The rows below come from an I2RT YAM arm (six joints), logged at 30 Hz.
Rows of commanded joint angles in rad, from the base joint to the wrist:
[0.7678 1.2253 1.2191 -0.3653 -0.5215 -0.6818]
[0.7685 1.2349 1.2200 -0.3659 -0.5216 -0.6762]
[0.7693 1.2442 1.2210 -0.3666 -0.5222 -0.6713]
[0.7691 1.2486 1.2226 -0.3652 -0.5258 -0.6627]
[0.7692 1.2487 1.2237 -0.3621 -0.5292 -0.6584]
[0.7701 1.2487 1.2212 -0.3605 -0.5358 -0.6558]
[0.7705 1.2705 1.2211 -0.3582 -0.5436 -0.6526]
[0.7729 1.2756 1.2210 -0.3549 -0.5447 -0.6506]
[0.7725 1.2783 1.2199 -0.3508 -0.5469 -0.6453]
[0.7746 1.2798 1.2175 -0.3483 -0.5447 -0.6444]
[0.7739 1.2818 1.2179 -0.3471 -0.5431 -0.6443]
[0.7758 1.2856 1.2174 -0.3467 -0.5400 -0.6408]
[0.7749 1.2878 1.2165 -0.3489 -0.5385 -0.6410]
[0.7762 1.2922 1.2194 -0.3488 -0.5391 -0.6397]
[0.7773 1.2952 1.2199 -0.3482 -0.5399 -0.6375]
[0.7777 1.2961 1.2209 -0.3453 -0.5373 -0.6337]
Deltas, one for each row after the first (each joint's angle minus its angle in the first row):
[0.0007 0.0096 0.0009 -0.0006 -0.0001 0.0056]
[0.0015 0.0189 0.0019 -0.0013 -0.0007 0.0105]
[0.0013 0.0233 0.0035 0.0001 -0.0043 0.0191]
[0.0014 0.0234 0.0046 0.0032 -0.0077 0.0234]
[0.0023 0.0234 0.0021 0.0048 -0.0143 0.0260]
[0.0027 0.0452 0.0020 0.0071 -0.0221 0.0292]
[0.0051 0.0503 0.0019 0.0104 -0.0232 0.0312]
[0.0047 0.0530 0.0008 0.0145 -0.0254 0.0365]
[0.0068 0.0545 -0.0016 0.0170 -0.0232 0.0374]
[0.0061 0.0565 -0.0012 0.0182 -0.0216 0.0375]
[0.0080 0.0603 -0.0017 0.0186 -0.0185 0.0410]
[0.0071 0.0625 -0.0026 0.0164 -0.0170 0.0408]
[0.0084 0.0669 0.0003 0.0165 -0.0176 0.0421]
[0.0095 0.0699 0.0008 0.0171 -0.0184 0.0443]
[0.0099 0.0708 0.0018 0.0200 -0.0158 0.0481]

